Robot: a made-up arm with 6 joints.
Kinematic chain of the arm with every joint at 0, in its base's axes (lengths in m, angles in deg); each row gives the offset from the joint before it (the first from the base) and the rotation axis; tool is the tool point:
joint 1: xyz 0 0 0.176 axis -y
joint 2: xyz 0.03 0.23 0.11 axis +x
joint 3: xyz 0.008 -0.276 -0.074 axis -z
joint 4: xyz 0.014 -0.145 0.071 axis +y
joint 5: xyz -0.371 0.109 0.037 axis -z
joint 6: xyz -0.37 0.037 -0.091 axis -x
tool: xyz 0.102 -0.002 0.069
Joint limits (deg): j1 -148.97..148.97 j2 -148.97..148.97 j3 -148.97..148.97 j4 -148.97..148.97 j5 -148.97..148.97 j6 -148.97..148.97
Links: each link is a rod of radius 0.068 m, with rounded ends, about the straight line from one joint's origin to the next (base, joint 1, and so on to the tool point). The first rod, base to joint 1, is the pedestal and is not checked.
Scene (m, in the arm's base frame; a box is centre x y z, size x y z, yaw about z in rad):
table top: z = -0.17
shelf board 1: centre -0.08 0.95 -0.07 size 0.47 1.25 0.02 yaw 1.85
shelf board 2: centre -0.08 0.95 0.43 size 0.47 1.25 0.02 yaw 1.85
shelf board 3: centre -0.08 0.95 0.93 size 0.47 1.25 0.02 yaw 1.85
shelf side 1: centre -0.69 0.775 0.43 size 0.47 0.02 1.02 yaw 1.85
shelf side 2: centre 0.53 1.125 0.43 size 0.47 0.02 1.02 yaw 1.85
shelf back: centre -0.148 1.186 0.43 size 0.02 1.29 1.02 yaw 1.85
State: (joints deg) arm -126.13 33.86 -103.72 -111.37 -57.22 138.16
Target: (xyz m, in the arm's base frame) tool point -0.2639 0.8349 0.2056
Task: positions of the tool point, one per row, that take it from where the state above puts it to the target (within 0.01 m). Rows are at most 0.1 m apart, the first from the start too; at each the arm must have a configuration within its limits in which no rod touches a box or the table.
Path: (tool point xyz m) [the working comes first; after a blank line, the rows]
Joints at the target: -132.30 80.64 -98.70 -83.17 -36.84 131.17
Straight joint move there: clear.

1: -0.3167 0.6472 0.2038
2: -0.3098 0.7080 0.2097
3: -0.2925 0.7713 0.2106
4: -0.2639 0.8349 0.2056

